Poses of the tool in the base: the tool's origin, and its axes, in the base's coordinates. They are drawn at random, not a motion.
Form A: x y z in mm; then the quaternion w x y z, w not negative.
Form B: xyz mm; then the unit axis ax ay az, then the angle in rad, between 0 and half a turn. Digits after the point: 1 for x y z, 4 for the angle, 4 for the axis.
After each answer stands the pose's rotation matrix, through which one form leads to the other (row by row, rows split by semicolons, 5 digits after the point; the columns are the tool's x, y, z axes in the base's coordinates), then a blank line. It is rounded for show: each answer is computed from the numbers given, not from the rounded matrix.
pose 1, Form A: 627.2 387.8 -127.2 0.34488 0.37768 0.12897 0.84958
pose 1, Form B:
627.2 387.8 -127.2 0.4024 0.1374 0.9051 2.4374
-0.47683 -0.48859 0.73069; 0.68342 -0.72885 -0.04137; 0.55278 0.47965 0.68145

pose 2, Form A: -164.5 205.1 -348.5 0.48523 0.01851 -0.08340 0.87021
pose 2, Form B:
-164.5 205.1 -348.5 0.0212 -0.0954 0.9952 2.1283
-0.52842 -0.84758 -0.04872; 0.84141 -0.51520 -0.16311; 0.11315 -0.12719 0.98540

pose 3, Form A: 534.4 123.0 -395.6 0.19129 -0.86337 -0.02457 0.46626
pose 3, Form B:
534.4 123.0 -395.6 -0.8796 -0.0250 0.4750 2.7566
0.56400 -0.13596 -0.81451; 0.22081 -0.92561 0.30740; -0.79571 -0.35322 -0.49202

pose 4, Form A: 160.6 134.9 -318.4 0.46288 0.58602 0.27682 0.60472
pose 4, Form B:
160.6 134.9 -318.4 0.6611 0.3123 0.6822 2.1791
0.11536 -0.23538 0.96503; 0.88428 -0.41822 -0.20772; 0.45249 0.87732 0.15990

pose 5, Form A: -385.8 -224.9 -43.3 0.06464 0.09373 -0.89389 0.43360
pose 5, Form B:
-385.8 -224.9 -43.3 0.0939 -0.8958 0.4345 3.0122
-0.97407 -0.22362 -0.03428; -0.11151 0.60642 -0.78729; 0.19684 -0.76305 -0.61563

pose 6, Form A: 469.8 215.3 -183.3 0.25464 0.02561 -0.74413 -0.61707
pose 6, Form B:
469.8 215.3 -183.3 0.0265 -0.7695 -0.6381 2.6266
-0.86901 0.27615 -0.41058; -0.35237 0.23714 0.90532; 0.34736 0.93140 -0.10877

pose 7, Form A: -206.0 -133.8 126.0 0.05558 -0.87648 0.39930 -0.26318
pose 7, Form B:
-206.0 -133.8 126.0 -0.8778 0.3999 -0.2636 3.0304
0.54260 -0.67069 0.50572; -0.72920 -0.67494 -0.11274; 0.41695 -0.30760 -0.85530

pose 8, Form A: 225.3 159.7 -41.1 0.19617 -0.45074 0.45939 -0.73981
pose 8, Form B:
225.3 159.7 -41.1 -0.4597 0.4685 -0.7545 2.7467
-0.51671 -0.12387 0.84715; -0.70438 -0.50096 -0.50288; 0.48668 -0.85656 0.17159

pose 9, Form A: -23.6 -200.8 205.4 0.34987 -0.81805 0.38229 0.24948
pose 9, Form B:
-23.6 -200.8 205.4 -0.8732 0.4081 0.2663 2.4267
0.58323 -0.80004 -0.14067; -0.45089 -0.46289 0.76317; -0.67568 -0.38167 -0.63070

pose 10, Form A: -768.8 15.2 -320.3 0.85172 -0.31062 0.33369 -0.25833
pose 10, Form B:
-768.8 15.2 -320.3 -0.5928 0.6368 -0.4930 1.1031
0.64383 0.23275 0.72891; -0.64735 0.67356 0.35672; -0.40794 -0.70153 0.58433

